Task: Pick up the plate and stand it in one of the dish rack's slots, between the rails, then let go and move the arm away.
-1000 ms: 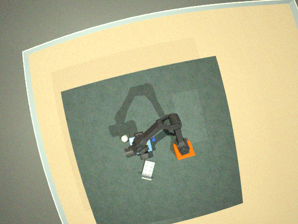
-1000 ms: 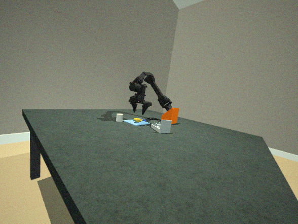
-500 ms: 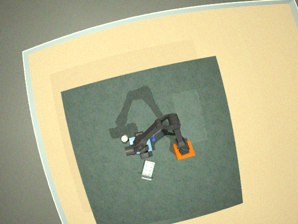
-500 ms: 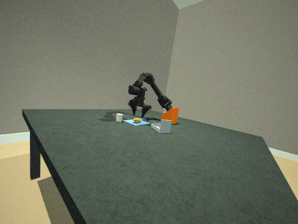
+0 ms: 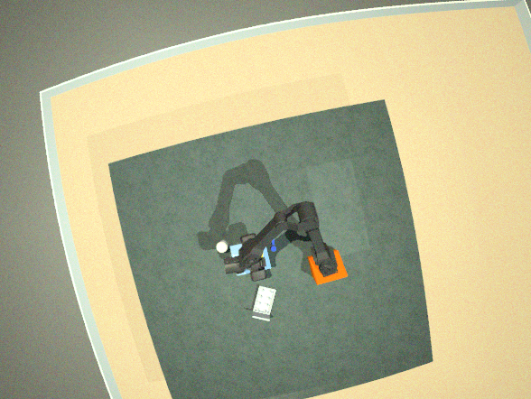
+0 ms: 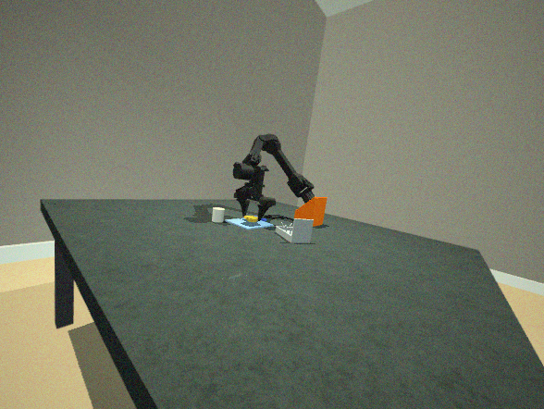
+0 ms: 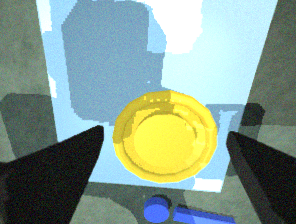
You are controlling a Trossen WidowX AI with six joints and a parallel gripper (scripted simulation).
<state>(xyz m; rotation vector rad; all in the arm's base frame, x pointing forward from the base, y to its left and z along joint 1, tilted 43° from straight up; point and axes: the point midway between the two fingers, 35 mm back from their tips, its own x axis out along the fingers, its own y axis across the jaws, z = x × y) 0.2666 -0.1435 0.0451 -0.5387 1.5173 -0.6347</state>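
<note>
My gripper tip is 20 mm short of the light blue mat, 10 mm to the right of it and 10 mm above it. Round my gripper tip: dish rack 20 mm ahead, 210 mm to the left, 10 mm above; yellow plate right at my gripper tip; small white cup 120 mm ahead, 70 mm to the right, 10 mm above.
</note>
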